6 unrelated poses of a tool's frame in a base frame.
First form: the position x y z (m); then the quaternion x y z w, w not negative.
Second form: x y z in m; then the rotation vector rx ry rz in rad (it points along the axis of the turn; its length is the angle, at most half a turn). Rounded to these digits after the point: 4 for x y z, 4 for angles.
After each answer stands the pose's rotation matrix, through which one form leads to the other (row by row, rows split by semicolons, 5 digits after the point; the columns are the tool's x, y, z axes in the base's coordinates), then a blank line. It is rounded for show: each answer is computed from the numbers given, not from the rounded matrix.
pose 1, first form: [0.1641 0.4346 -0.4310 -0.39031 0.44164 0.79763 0.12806]
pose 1, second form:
[0.1641 0.4346 -0.4310 -1.1353 1.2846 2.3201]
-0.66252 -0.54904 -0.50953; -0.14046 -0.57711 0.80450; -0.73576 0.60456 0.30522

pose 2, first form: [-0.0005 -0.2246 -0.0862 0.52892 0.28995 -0.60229 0.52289]
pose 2, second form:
[-0.0005 -0.2246 -0.0862 1.2665 0.6943 -1.4422]
0.10635 0.93659 -0.33390; -0.32314 -0.28503 -0.90241; -0.94036 0.20387 0.27234

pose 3, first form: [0.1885 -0.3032 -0.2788 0.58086 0.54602 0.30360 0.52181]
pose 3, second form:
[0.1885 -0.3032 -0.2788 1.3915 1.3081 0.7273]
0.21937 0.31748 0.92254; 0.95117 0.14085 -0.27466; -0.21714 0.93775 -0.27108

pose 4, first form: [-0.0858 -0.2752 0.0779 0.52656 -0.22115 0.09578 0.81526]
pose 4, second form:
[-0.0858 -0.2752 0.0779 1.1232 -0.4717 0.2043]
0.88384 -0.38907 -0.25972; -0.07673 0.42712 -0.90093; 0.46146 0.81621 0.34765

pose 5, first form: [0.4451 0.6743 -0.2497 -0.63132 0.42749 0.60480 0.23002]
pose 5, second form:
[0.4451 0.6743 -0.2497 -1.7369 1.1761 1.6639]
-0.09706 -0.81799 -0.56698; -0.26153 -0.52869 0.80752; -0.96030 0.22666 -0.16262

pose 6, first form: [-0.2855 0.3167 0.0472 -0.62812 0.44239 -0.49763 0.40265]
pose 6, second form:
[-0.2855 0.3167 0.0472 -1.5870 1.1178 -1.2573]
0.11332 -0.15501 0.98139; -0.95648 -0.28433 0.06553; 0.26888 -0.94611 -0.18048

